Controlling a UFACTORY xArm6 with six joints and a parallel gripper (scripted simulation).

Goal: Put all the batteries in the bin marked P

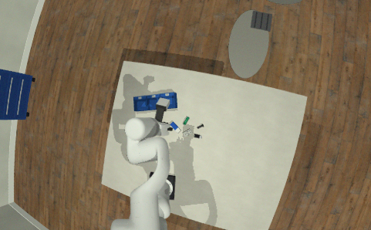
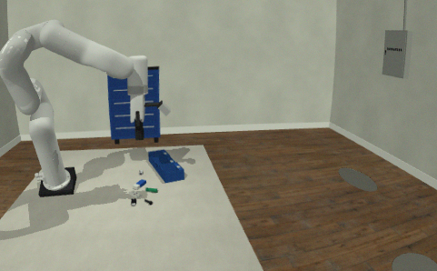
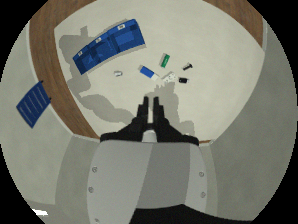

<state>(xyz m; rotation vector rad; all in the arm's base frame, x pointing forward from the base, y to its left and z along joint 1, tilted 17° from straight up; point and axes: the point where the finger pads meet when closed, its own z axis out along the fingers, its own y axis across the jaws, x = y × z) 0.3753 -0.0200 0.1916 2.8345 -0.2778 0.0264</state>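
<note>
Right now the blue bin is 200 mm below my hand, 140 mm to the left of it and 120 mm ahead of it. The rest, counted from my hand: green battery 210 mm below, 50 mm to the right, 20 mm ahead; then white piece 210 mm below, 60 mm to the right, 40 mm behind; then blue-and-white cylinder 210 mm below, 20 mm behind, 10 mm to the left.
</note>
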